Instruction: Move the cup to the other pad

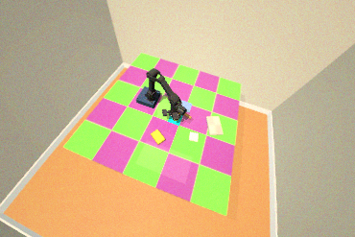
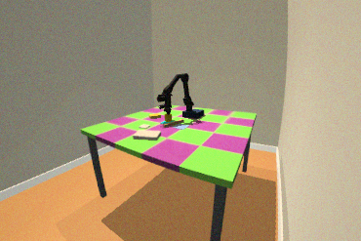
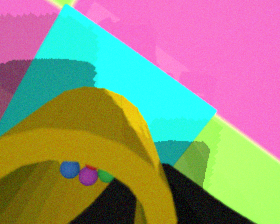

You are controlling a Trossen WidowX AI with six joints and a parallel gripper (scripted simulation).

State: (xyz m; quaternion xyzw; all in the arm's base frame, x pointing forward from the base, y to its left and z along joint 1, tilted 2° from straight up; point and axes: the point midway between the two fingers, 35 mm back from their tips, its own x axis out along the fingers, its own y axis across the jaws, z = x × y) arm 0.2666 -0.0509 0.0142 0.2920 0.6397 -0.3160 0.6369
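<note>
My gripper tip is now 60 mm above the cyan pad, 20 mm to the right of it and 20 mm short of it. Also, from my gripper tip: yellow block: 220 mm to the right, 30 mm below, 20 mm behind; brown wooden piece: 100 mm to the left, 40 mm below, 30 mm ahead; mustard-yellow cup: 20 mm to the left, 20 mm ahead.
</note>
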